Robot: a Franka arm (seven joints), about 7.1 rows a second.
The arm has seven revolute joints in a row. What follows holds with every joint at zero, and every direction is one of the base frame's. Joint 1 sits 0.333 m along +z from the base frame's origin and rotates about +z. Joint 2 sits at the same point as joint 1 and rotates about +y. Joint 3 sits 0.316 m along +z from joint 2 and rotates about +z. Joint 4 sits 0.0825 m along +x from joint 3 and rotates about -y. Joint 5 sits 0.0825 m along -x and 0.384 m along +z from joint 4 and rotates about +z. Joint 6 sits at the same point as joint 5 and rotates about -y. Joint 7 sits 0.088 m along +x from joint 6 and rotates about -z. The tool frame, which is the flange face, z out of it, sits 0.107 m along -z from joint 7; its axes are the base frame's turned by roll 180, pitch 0 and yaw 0 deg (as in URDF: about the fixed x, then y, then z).
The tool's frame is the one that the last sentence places.
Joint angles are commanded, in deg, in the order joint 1, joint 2, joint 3, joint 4, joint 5, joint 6, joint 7. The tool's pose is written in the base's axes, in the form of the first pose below.
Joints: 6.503 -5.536 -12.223 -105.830 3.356 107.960 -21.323
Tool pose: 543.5 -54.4 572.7 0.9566 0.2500 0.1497 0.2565 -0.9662 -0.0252
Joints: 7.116 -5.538 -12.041 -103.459 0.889 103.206 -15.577
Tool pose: 539.1 -49.7 584.7 0.9788 0.1808 0.0961 0.1825 -0.9831 -0.0100
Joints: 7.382 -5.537 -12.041 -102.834 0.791 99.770 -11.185
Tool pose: 534.0 -46.8 584.3 0.9927 0.1114 0.0467 0.1127 -0.9933 -0.0252
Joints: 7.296 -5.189 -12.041 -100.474 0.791 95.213 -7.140
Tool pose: 529.9 -47.1 593.8 0.9991 0.0414 0.0008 0.0414 -0.9986 -0.0328
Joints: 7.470 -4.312 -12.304 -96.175 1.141 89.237 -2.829
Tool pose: 526.4 -46.5 612.5 0.9984 -0.0333 -0.0457 -0.0351 -0.9987 -0.0382
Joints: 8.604 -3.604 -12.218 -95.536 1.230 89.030 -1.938
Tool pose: 530.8 -34.7 611.0 0.9983 -0.0277 -0.0508 -0.0296 -0.9989 -0.0365
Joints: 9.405 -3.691 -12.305 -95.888 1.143 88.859 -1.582
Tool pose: 530.1 -28.2 608.7 0.9980 -0.0213 -0.0587 -0.0234 -0.9991 -0.0353
